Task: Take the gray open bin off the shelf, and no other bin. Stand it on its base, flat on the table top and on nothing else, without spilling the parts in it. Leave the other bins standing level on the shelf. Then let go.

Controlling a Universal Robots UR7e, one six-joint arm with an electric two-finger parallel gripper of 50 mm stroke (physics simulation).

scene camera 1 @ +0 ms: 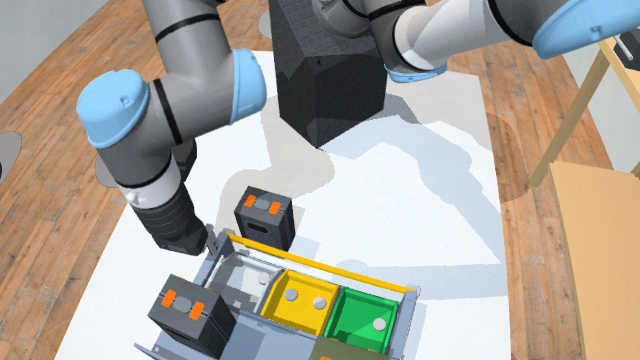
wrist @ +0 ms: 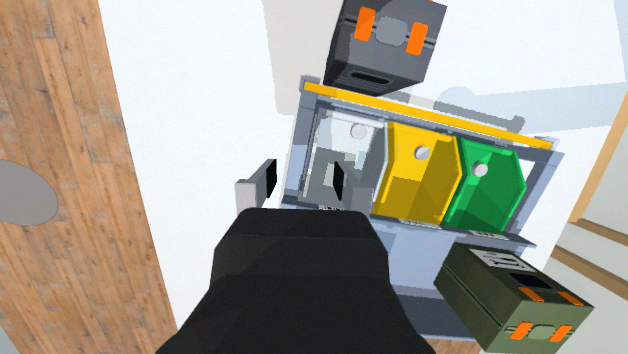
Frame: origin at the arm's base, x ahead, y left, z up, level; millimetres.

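Seen in the pictures: gripper, fingertip midpoint: (scene camera 1: 199, 247) (wrist: 305, 172); arm's base, origin of the base link: (scene camera 1: 341, 5).
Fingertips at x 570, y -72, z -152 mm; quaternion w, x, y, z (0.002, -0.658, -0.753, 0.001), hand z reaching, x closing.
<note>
Pixels of each thing's top centre, then the offset from my fingertips to it. Level surfaces: height alone.
- gray open bin, middle of its top: (wrist: 344, 179) (scene camera 1: 234, 289) dz -81, dx +23, dy +58 mm
- yellow bin, middle of its top: (wrist: 420, 191) (scene camera 1: 294, 309) dz -81, dx +22, dy +170 mm
- green bin, middle of its top: (scene camera 1: 359, 329) (wrist: 487, 203) dz -81, dx +23, dy +282 mm
- olive case, middle of its top: (wrist: 542, 333) dz +37, dx +123, dy +281 mm
- white table top, its level: dz -162 mm
The gray open bin (scene camera 1: 240, 277) (wrist: 345, 147) stands in the left end of the shelf (scene camera 1: 320, 262) (wrist: 425, 112), with a light round part and some dim shapes inside. The yellow bin (scene camera 1: 305, 312) (wrist: 435, 185) is beside it, and the green bin (scene camera 1: 357, 317) (wrist: 497, 195) is at the right end; round parts show in both. My gripper (scene camera 1: 213, 243) (wrist: 305, 172) is open and empty, above the shelf's left end. In the wrist view its right finger overlaps the gray bin and its left finger is outside the shelf's left side. Its height above the rim is hard to tell.
A dark case (scene camera 1: 265, 217) (wrist: 385, 50) stands behind the shelf's yellow bar. Another dark case (scene camera 1: 187, 312) is at the shelf's front left, and an olive case (scene camera 1: 347, 351) (wrist: 515, 300) is at its front right. A black pedestal (scene camera 1: 332, 90) stands on the white table top (scene camera 1: 425, 215).
</note>
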